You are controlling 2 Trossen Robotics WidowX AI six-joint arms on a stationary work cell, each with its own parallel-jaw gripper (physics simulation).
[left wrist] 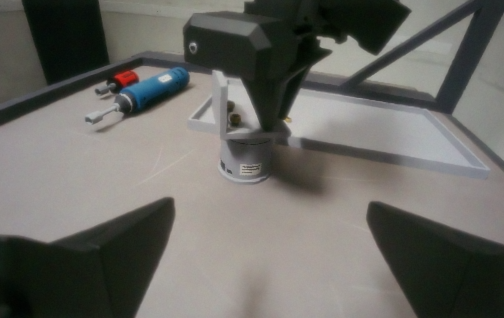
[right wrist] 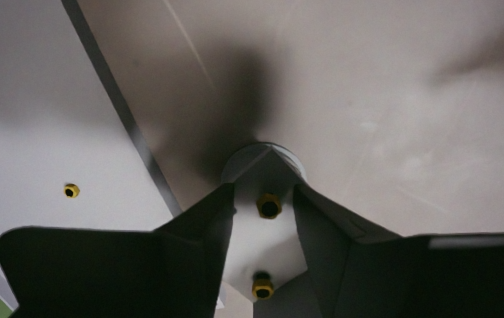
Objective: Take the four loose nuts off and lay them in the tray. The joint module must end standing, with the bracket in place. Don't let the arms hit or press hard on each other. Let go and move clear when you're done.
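Frame: origin at the left arm's base, x right, y ahead, z up, level; millimetres.
Seen in the pictures: left gripper, fingertip midpoint: (left wrist: 272, 209); right gripper, fingertip midpoint: (left wrist: 274, 123) (right wrist: 263, 192).
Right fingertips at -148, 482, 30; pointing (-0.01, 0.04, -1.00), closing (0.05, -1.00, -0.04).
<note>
Offsets run from my right fingertips to a thing's top centre, as dx, dy, dz. "pt": to the spot under its first point.
The joint module {-28, -4, +7} (left wrist: 246, 159) (right wrist: 239, 161) stands upright with the bracket (left wrist: 220, 107) (right wrist: 265, 245) on top. Two brass nuts {-28, -28, +9} (left wrist: 235, 119) {-54, -5, +9} (left wrist: 230, 105) show on the bracket in the left wrist view. In the right wrist view a nut {-3, -3, +9} (right wrist: 269, 206) is between the fingers, with gaps on both sides, and another nut {pt -50, -4, +9} (right wrist: 262, 288) is nearer the upright plate. One loose nut {-47, +145, -57} (left wrist: 287, 119) (right wrist: 71, 190) lies in the tray {+0, +206, -51} (left wrist: 400, 159) (right wrist: 105, 82). My right gripper (left wrist: 274, 123) (right wrist: 263, 192) is partly open, low over the bracket, and hides part of it. My left gripper (left wrist: 272, 209) is wide open and empty, apart from the module.
A blue power tool {-262, +37, -26} (left wrist: 157, 89) and a red tool {-349, +37, -37} (left wrist: 124, 79) lie at the back left of the table. The tray stands behind and right of the module in the left wrist view. A dark frame post (left wrist: 462, 55) rises at the back right corner.
</note>
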